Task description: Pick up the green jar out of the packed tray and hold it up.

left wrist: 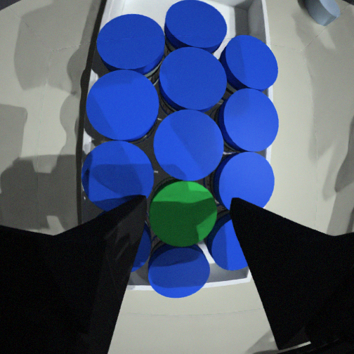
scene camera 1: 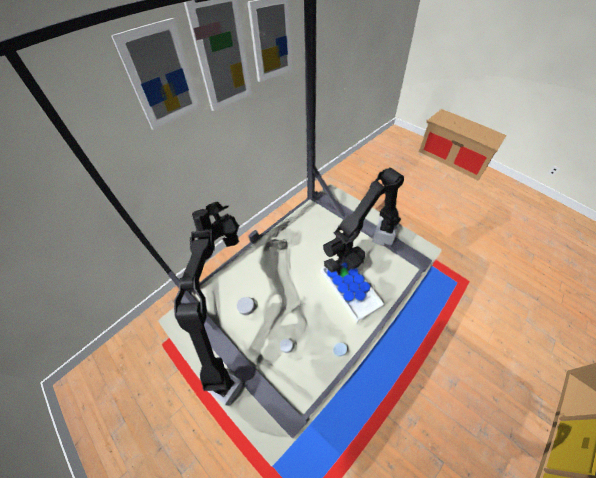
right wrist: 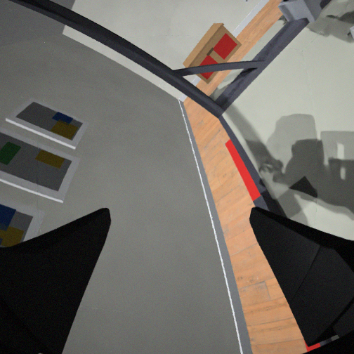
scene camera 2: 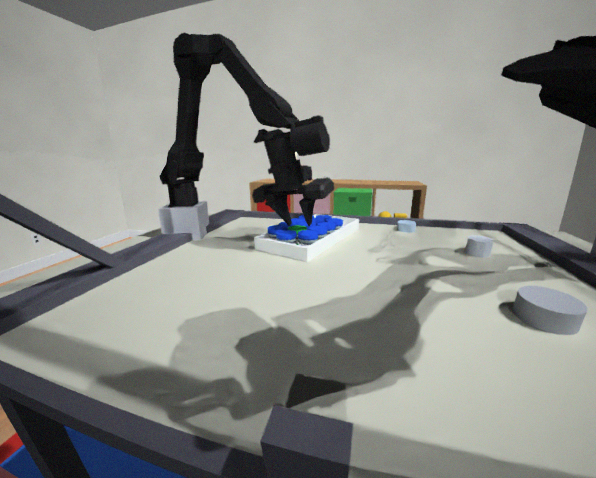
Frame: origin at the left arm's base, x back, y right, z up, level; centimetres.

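Seen in the pictures: left gripper, fingertip midpoint: point(scene camera 1: 343, 272) point(scene camera 2: 299, 224); right gripper, fingertip midpoint: point(scene camera 1: 233, 215); left arm's base, link origin: point(scene camera 1: 387, 227) point(scene camera 2: 183, 204); right arm's base, link origin: point(scene camera 1: 222, 384).
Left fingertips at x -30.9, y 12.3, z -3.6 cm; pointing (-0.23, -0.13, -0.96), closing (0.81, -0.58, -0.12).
Observation:
Pixels of each thing's top centre, then the offset from my left fingertips to it.
- green-lidded jar, top centre: point(scene camera 2: 297, 227) point(scene camera 1: 343, 271) dx +0.7, dy +0.6, dz -0.5 cm
- wide grey cylinder, top centre: point(scene camera 2: 551, 298) point(scene camera 1: 244, 304) dx -30.6, dy +34.3, dz -2.1 cm
- smaller grey cylinder, top centre: point(scene camera 2: 480, 238) point(scene camera 1: 285, 345) dx -39.1, dy +10.4, dz -1.6 cm
- pale blue cylinder, top centre: point(scene camera 2: 407, 222) point(scene camera 1: 340, 348) dx -31.9, dy -9.7, dz -2.7 cm
The green-lidded jar point(scene camera 1: 344, 272) point(scene camera 2: 298, 228) point(left wrist: 183, 213) stands in the white tray point(scene camera 1: 369, 307) point(scene camera 2: 282, 248) point(left wrist: 267, 30), closely surrounded by several blue-lidded jars point(scene camera 1: 354, 284) point(scene camera 2: 310, 234) point(left wrist: 189, 145). My left gripper point(scene camera 2: 299, 223) point(left wrist: 188, 203) is partly open and empty and points down over the green jar. In the left wrist view its fingertips lie on either side of the green lid, over blue lids or the gaps beside them. Whether they touch the lids cannot be told. My right gripper point(right wrist: 181, 215) is open and empty, raised far from the tray.
A wide grey cylinder point(scene camera 1: 245, 305) point(scene camera 2: 550, 311), a smaller grey cylinder point(scene camera 1: 286, 345) point(scene camera 2: 479, 246) and a pale blue cylinder point(scene camera 1: 340, 349) point(scene camera 2: 406, 226) point(left wrist: 322, 11) stand on the table. A dark raised frame point(scene camera 1: 260, 390) point(scene camera 2: 150, 255) borders the table top.

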